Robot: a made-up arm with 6 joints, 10 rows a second.
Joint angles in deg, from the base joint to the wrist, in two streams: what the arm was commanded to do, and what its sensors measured. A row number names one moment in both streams.
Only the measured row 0 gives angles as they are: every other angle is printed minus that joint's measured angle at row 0.
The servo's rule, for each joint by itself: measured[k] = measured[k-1] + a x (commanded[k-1-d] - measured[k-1]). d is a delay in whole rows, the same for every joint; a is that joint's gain. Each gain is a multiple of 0.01, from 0.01 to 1. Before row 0 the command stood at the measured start. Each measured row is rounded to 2 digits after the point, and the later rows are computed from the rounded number. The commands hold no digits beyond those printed.
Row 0, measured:
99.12, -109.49, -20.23, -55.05, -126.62, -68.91
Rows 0 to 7, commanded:
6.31, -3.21, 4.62, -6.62, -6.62, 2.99
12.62, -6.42, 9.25, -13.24, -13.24, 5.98
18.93, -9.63, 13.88, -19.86, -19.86, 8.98
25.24, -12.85, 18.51, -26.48, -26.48, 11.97
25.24, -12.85, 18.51, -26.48, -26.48, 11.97
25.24, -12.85, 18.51, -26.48, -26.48, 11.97
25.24, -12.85, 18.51, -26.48, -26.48, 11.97
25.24, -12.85, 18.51, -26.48, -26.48, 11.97
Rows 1 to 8, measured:
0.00, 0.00, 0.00, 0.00, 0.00, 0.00
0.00, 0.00, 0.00, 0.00, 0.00, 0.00
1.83, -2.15, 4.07, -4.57, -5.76, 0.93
4.96, -5.01, 8.63, -10.55, -12.27, 2.50
9.01, -8.11, 13.25, -16.97, -18.87, 4.51
13.72, -11.29, 17.88, -23.53, -25.49, 6.82
17.06, -12.34, 18.43, -25.57, -26.35, 8.42
19.43, -12.68, 18.50, -26.20, -26.46, 9.52
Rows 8 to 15, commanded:
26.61, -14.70, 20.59, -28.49, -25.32, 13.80
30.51, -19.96, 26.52, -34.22, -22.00, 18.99
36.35, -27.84, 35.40, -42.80, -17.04, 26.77
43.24, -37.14, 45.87, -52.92, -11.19, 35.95
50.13, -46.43, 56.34, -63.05, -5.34, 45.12
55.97, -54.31, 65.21, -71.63, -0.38, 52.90
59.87, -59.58, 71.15, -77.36, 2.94, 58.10
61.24, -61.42, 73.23, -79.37, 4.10, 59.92
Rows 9 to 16, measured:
21.11, -12.79, 18.51, -26.39, -26.48, 10.28
22.31, -12.83, 18.51, -26.45, -26.48, 10.80
23.56, -14.08, 20.34, -27.86, -25.47, 11.73
25.58, -18.02, 25.78, -32.25, -22.45, 13.98
28.70, -24.60, 34.25, -39.53, -17.74, 17.94
32.92, -33.00, 44.48, -48.77, -12.04, 23.52
37.91, -42.00, 54.92, -58.62, -6.21, 30.22
43.15, -50.25, 63.98, -67.60, -1.14, 37.25

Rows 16 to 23, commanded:
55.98, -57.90, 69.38, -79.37, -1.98, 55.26
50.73, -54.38, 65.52, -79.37, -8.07, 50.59
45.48, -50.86, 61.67, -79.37, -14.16, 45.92
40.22, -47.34, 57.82, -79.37, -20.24, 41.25
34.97, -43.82, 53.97, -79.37, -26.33, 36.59
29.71, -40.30, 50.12, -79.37, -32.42, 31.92
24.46, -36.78, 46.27, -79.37, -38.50, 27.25
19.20, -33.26, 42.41, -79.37, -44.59, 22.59
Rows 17 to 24, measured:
48.00, -56.50, 70.29, -74.33, 2.41, 43.71
51.84, -59.80, 72.88, -77.81, 3.88, 48.74
53.04, -58.53, 69.80, -78.89, -1.22, 50.76
52.37, -55.75, 66.03, -79.22, -7.18, 50.71
50.37, -52.47, 62.19, -79.32, -13.25, 49.23
47.43, -49.03, 58.34, -79.35, -19.33, 46.76
43.82, -45.54, 54.49, -79.36, -25.42, 43.61
39.73, -42.03, 50.64, -79.37, -31.51, 39.99

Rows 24 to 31, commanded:
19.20, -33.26, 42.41, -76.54, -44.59, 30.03
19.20, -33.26, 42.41, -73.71, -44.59, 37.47
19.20, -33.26, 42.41, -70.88, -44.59, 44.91
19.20, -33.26, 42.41, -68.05, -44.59, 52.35
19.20, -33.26, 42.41, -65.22, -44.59, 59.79
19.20, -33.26, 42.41, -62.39, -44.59, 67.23
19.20, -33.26, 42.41, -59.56, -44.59, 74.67
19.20, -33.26, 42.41, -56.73, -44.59, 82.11
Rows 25 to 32, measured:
35.30, -38.51, 46.79, -79.37, -37.59, 36.04
30.63, -34.99, 42.94, -79.37, -43.68, 31.87
27.32, -33.83, 42.47, -77.42, -44.47, 31.30
24.97, -33.45, 42.42, -74.86, -44.57, 33.21
23.30, -33.32, 42.41, -72.11, -44.59, 36.84
22.11, -33.28, 42.41, -69.31, -44.59, 41.65
21.27, -33.27, 42.41, -66.49, -44.59, 47.27
20.67, -33.26, 42.41, -63.66, -44.59, 53.46

